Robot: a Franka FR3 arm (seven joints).
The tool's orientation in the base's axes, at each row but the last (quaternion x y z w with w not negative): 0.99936 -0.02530 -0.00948 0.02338; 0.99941 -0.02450 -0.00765 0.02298; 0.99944 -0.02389 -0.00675 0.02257; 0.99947 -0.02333 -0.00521 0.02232; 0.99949 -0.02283 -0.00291 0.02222; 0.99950 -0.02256 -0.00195 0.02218; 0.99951 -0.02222 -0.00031 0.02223; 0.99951 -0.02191 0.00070 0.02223; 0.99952 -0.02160 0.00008 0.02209; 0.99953 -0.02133 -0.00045 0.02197; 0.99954 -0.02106 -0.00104 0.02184; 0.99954 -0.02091 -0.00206 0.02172
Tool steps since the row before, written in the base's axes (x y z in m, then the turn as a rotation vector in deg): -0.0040 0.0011 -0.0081 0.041 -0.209 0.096; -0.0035 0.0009 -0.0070 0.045 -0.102 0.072; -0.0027 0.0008 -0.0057 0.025 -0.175 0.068; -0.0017 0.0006 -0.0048 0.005 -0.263 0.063; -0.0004 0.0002 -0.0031 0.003 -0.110 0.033; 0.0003 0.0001 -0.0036 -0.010 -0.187 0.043; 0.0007 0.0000 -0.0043 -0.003 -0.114 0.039; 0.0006 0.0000 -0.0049 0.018 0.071 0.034; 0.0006 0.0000 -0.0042 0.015 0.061 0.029; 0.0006 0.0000 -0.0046 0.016 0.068 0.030; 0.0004 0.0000 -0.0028 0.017 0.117 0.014; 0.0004 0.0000 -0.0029 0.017 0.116 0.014
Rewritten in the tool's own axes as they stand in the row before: -0.0039 -0.0013 0.0081 0.050 0.211 -0.087; -0.0034 -0.0011 0.0070 0.049 0.103 -0.068; -0.0027 -0.0009 0.0057 0.033 0.177 -0.060; -0.0017 -0.0007 0.0048 0.017 0.265 -0.051; -0.0004 -0.0003 0.0031 0.008 0.111 -0.028; 0.0003 -0.0003 0.0036 -0.002 0.189 -0.035; 0.0007 -0.0002 0.0043 0.002 0.116 -0.034; 0.0006 -0.0002 0.0049 0.015 -0.070 -0.037; 0.0006 -0.0002 0.0042 0.012 -0.060 -0.032; 0.0006 -0.0002 0.0046 0.013 -0.067 -0.033; 0.0004 -0.0001 0.0028 0.012 -0.117 -0.019; 0.0004 -0.0001 0.0029 0.012 -0.116 -0.019
